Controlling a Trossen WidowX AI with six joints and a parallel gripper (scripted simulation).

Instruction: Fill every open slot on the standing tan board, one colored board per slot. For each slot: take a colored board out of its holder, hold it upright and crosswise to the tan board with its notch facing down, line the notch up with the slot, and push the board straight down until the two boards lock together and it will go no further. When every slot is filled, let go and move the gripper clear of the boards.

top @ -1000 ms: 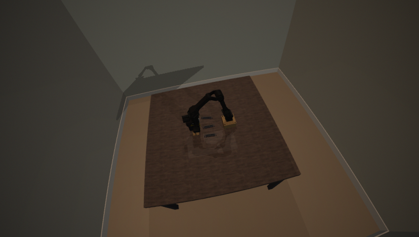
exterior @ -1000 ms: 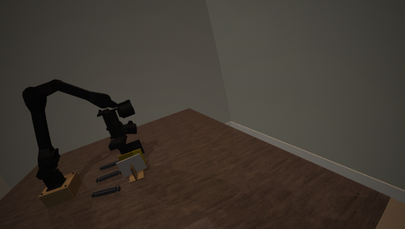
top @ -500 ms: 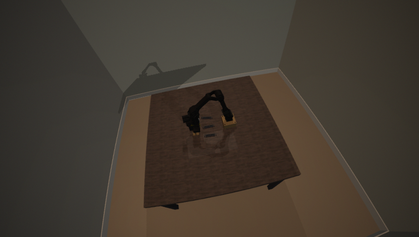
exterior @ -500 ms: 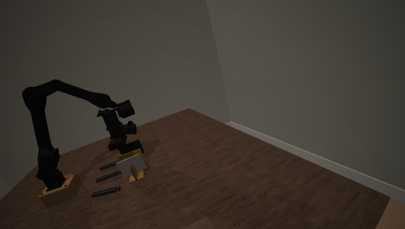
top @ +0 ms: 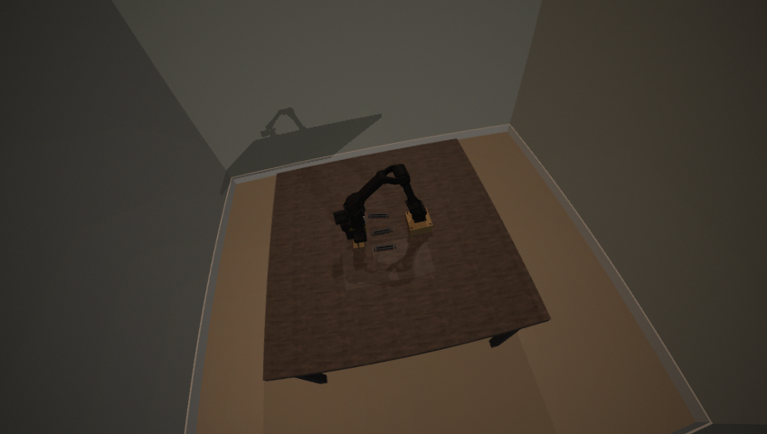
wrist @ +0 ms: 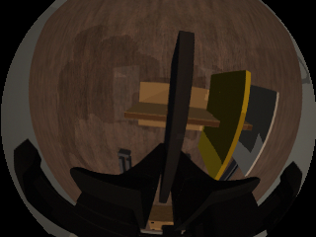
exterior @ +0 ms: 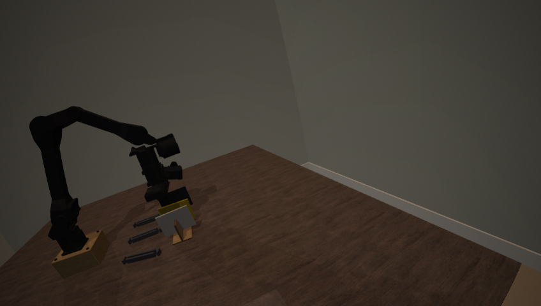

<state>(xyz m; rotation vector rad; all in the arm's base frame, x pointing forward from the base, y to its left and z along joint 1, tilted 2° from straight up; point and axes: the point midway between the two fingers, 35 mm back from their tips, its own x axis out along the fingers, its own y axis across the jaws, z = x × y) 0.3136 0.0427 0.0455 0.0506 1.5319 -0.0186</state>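
The yellow board lies 2 cm ahead of my gripper tip, 5 cm to the right of it and 2 cm below it. The rest, counted from my gripper tip: tan board 2 cm ahead, 5 cm to the right, 4 cm below; then dark board 3 cm ahead, 1 cm above.
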